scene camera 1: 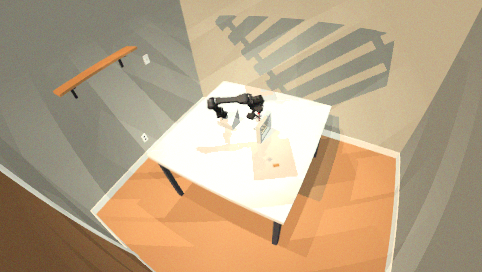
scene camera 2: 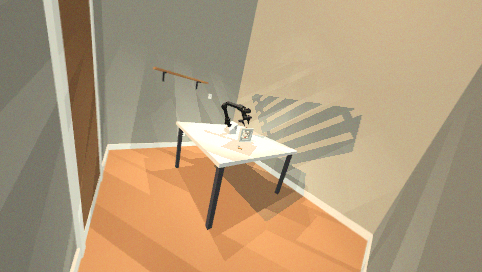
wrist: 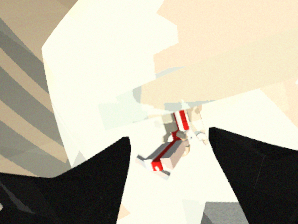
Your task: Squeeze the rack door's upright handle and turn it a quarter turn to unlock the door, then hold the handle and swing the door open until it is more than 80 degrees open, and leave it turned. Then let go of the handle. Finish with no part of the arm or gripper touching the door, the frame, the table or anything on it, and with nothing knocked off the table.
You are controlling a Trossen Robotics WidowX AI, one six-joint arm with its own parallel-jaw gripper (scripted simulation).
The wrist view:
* my gripper: 169,138
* slatted door: 169,121
